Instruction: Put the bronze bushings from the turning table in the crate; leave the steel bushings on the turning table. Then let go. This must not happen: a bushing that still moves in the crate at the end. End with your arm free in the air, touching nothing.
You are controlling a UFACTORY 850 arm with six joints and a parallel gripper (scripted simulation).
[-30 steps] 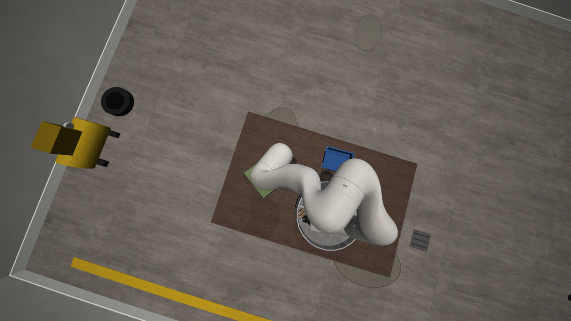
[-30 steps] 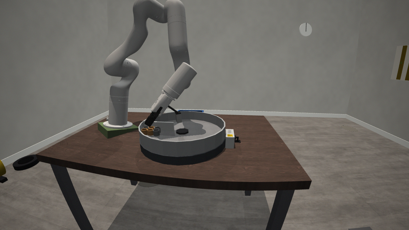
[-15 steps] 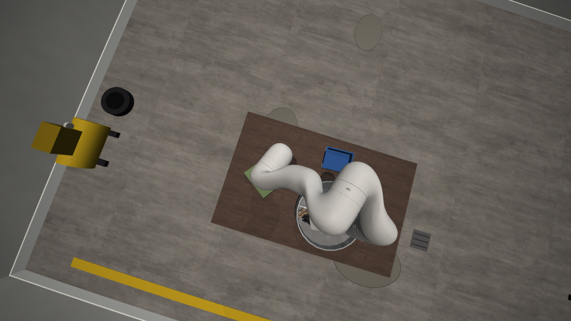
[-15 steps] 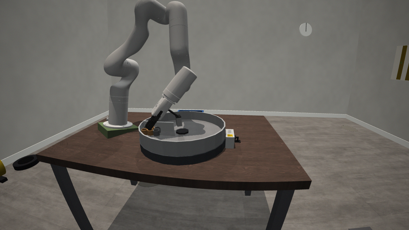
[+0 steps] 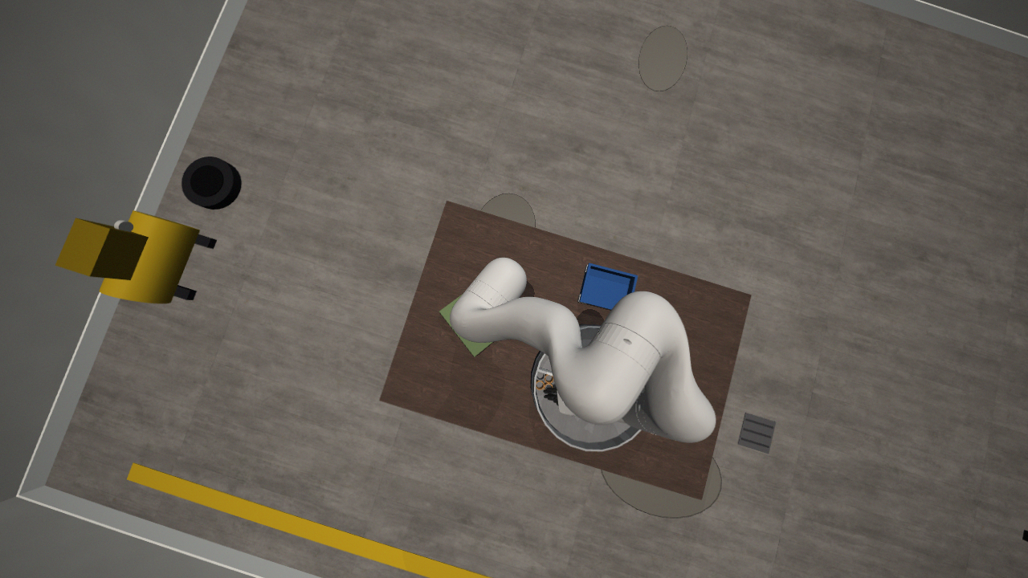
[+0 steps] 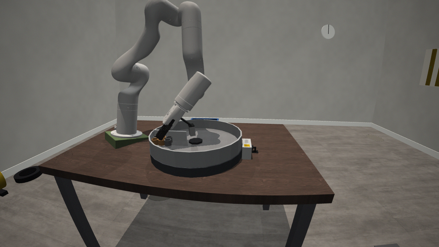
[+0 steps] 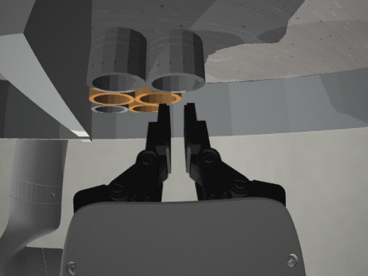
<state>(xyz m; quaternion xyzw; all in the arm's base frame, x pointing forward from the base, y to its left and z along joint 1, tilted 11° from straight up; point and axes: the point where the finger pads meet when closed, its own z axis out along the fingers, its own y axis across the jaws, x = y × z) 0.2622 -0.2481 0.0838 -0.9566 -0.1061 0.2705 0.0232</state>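
The blue crate is 38 cm to the left of my hand, 19 cm ahead of it and 8 cm below it. The rest, counted from my hand: grey turning table: 15 cm ahead, 5 cm below, 3 cm to the left.
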